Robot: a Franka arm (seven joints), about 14 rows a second.
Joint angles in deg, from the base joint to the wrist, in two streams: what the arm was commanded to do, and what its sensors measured. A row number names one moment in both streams.
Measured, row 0:
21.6, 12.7, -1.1, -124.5, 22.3, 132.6, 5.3
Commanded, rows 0 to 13:
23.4, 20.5, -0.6, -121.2, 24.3, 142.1, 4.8
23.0, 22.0, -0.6, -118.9, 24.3, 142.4, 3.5
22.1, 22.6, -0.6, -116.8, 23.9, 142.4, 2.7
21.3, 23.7, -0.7, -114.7, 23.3, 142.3, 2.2
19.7, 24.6, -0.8, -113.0, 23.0, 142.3, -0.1
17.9, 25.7, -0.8, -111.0, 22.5, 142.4, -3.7
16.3, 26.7, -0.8, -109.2, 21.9, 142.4, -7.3
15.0, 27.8, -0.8, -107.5, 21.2, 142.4, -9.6
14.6, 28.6, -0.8, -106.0, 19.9, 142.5, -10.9
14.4, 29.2, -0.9, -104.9, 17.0, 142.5, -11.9
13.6, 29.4, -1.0, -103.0, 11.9, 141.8, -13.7
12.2, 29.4, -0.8, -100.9, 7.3, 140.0, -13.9
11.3, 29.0, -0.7, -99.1, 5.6, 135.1, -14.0
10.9, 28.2, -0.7, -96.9, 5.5, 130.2, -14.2
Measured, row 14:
12.8, 27.5, -1.1, -102.5, 7.9, 137.3, -11.9
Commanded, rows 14 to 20:
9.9, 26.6, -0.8, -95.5, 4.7, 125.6, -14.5
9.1, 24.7, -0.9, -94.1, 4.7, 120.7, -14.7
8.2, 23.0, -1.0, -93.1, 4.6, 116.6, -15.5
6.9, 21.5, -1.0, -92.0, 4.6, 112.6, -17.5
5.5, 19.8, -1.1, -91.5, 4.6, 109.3, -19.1
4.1, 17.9, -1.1, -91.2, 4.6, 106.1, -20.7
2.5, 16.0, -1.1, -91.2, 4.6, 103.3, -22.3
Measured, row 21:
5.5, 19.5, -1.7, -91.1, 5.5, 107.9, -19.1
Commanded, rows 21 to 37:
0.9, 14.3, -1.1, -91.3, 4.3, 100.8, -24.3
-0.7, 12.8, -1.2, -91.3, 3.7, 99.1, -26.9
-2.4, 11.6, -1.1, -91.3, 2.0, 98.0, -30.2
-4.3, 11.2, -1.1, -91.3, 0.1, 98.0, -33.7
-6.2, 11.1, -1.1, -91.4, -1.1, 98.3, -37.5
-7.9, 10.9, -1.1, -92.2, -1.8, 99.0, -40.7
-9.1, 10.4, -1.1, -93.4, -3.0, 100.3, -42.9
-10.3, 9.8, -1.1, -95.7, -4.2, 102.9, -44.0
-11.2, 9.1, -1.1, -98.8, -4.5, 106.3, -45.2
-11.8, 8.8, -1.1, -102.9, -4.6, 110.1, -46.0
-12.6, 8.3, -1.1, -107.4, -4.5, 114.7, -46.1
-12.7, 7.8, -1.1, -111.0, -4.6, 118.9, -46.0
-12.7, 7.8, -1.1, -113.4, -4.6, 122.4, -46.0
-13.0, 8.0, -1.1, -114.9, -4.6, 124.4, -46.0
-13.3, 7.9, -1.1, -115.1, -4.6, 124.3, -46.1
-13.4, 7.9, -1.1, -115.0, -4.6, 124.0, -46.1
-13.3, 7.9, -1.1, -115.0, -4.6, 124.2, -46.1
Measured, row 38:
-12.2, 10.9, -2.0, -113.0, -3.5, 123.7, -45.3
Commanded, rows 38 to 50:
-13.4, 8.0, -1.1, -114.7, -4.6, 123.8, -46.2
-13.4, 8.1, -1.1, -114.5, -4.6, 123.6, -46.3
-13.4, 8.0, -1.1, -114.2, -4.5, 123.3, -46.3
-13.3, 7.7, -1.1, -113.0, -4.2, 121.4, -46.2
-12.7, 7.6, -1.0, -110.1, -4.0, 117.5, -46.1
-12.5, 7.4, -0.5, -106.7, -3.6, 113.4, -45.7
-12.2, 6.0, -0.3, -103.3, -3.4, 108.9, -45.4
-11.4, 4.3, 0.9, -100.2, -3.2, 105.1, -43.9
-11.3, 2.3, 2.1, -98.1, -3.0, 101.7, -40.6
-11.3, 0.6, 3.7, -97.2, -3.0, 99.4, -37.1
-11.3, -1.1, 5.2, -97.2, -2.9, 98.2, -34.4
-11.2, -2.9, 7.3, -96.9, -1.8, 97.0, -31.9
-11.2, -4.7, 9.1, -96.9, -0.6, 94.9, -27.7
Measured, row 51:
-10.9, -2.2, 6.3, -96.5, -2.4, 97.3, -33.1
